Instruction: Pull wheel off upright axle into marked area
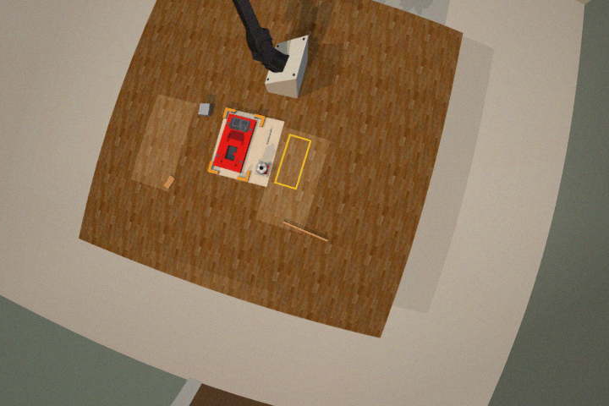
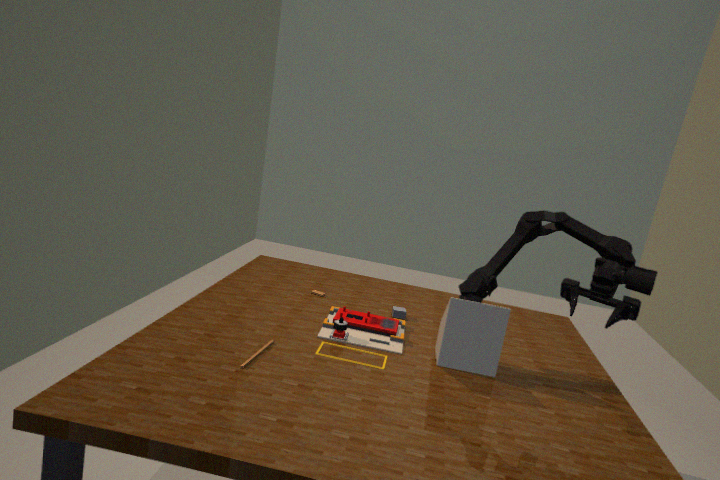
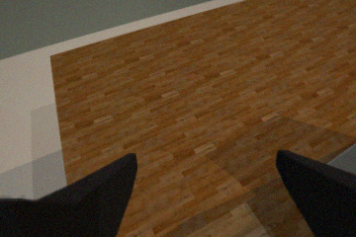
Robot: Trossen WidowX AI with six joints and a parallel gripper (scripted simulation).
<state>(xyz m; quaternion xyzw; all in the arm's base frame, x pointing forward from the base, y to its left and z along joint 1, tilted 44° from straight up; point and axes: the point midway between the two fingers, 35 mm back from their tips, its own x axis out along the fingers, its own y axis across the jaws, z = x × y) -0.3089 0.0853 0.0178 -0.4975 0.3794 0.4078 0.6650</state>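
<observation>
Now: gripper tip 640 mm short of the wheel, 10 mm to the left of it and 180 mm above it. Round my gripper tip: thin wooden stick: 800 mm ahead, 210 mm to the left, 220 mm below; small wooden block: 810 mm ahead, 330 mm to the right, 220 mm below; small grey cube: 510 mm ahead, 300 mm to the right, 210 mm below.
</observation>
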